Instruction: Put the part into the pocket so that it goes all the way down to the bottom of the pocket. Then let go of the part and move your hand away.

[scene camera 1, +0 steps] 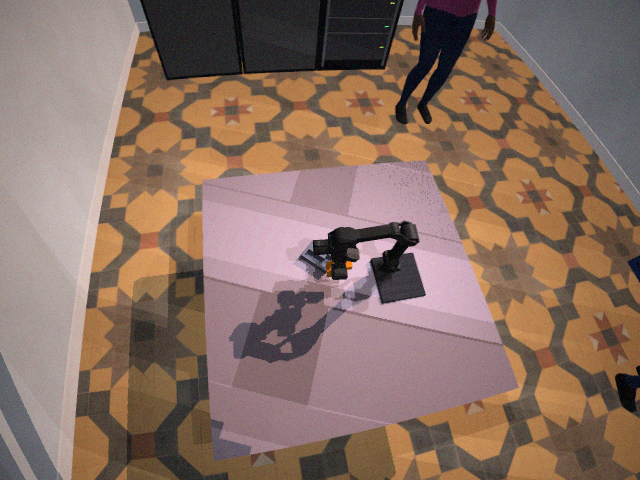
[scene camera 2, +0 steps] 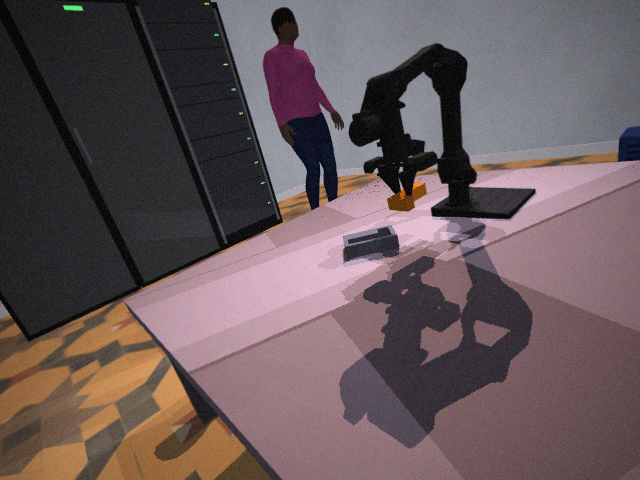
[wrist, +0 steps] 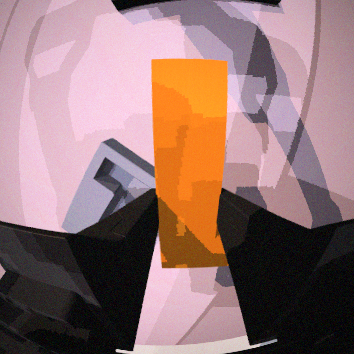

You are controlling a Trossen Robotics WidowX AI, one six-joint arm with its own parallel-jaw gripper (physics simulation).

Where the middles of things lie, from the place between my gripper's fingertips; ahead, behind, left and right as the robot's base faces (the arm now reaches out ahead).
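Grey pocket block (wrist: 115,175): 11 cm below my hand, 3 cm ahead, 10 cm to the right. Orange L-shaped part (wrist: 189,96): my hand 1 cm past it, 1 cm to the right of it. Of the things named here, going by their middles, the orange L-shaped part nearest to my hand.
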